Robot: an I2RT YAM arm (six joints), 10 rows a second.
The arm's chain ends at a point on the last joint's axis. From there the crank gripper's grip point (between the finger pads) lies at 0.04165 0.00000 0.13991 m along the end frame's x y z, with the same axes.
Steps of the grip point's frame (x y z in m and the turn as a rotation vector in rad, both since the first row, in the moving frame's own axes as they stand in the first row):
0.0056 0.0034 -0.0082 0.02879 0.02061 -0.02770
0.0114 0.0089 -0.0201 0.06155 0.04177 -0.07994
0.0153 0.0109 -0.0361 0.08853 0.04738 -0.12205
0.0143 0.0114 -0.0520 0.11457 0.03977 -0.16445
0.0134 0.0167 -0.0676 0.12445 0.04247 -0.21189
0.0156 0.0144 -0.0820 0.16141 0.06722 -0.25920
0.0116 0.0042 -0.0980 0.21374 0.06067 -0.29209
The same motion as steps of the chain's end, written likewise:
0.0028 0.0086 -0.0072 0.02879 0.02061 -0.02770
0.0061 0.0210 -0.0179 0.06155 0.04177 -0.07994
0.0098 0.0286 -0.0332 0.08853 0.04738 -0.12205
0.0107 0.0345 -0.0489 0.11457 0.03977 -0.16445
0.0103 0.0432 -0.0641 0.12445 0.04247 -0.21189
0.0107 0.0482 -0.0763 0.16141 0.06722 -0.25920
0.0095 0.0463 -0.0908 0.21374 0.06067 -0.29209

